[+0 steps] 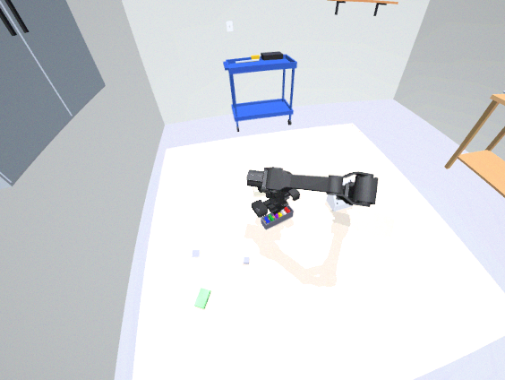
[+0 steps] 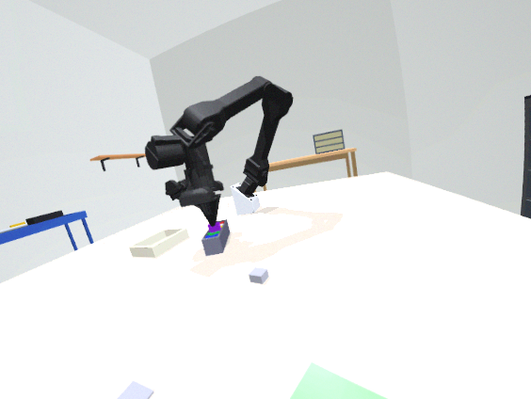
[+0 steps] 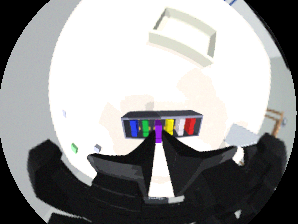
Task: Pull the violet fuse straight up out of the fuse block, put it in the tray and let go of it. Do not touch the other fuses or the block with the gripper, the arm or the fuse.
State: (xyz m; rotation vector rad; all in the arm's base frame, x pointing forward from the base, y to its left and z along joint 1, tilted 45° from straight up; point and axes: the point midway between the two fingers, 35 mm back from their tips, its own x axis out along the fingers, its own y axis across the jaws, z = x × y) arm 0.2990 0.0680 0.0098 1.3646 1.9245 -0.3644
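Right now my gripper tip is 10 mm short of the cream tray, 200 mm to the left of it and 50 mm above it. Round my gripper tip: violet fuse (10 mm below); grey cube (130 mm ahead, 170 mm to the left, 40 mm below).
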